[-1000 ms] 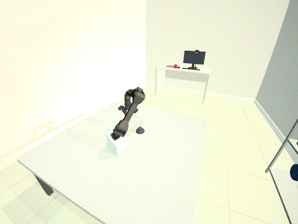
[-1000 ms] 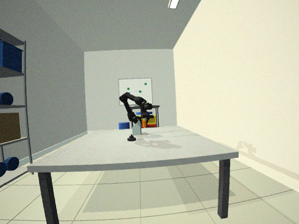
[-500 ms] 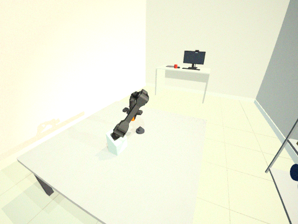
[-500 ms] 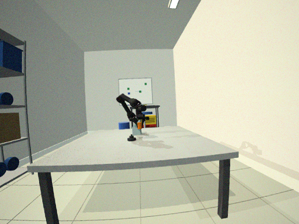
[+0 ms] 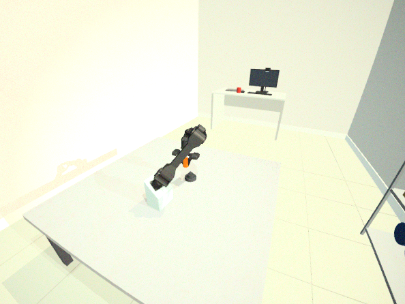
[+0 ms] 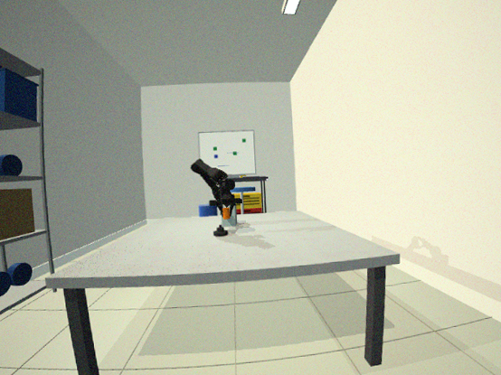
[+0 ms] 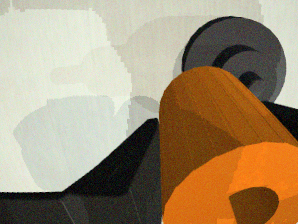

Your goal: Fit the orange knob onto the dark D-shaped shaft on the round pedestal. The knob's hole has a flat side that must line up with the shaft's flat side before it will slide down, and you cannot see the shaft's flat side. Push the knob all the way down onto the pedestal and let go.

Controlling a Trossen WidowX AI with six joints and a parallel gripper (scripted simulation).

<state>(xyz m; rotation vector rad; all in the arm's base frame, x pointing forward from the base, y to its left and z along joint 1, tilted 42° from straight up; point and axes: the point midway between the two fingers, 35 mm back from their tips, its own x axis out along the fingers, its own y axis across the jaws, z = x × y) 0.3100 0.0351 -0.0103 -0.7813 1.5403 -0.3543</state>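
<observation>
Right now the pedestal is 40 mm to the right of my gripper tip and 70 mm below it. From my gripper tip the other things lie so: orange knob: 20 mm above.
</observation>
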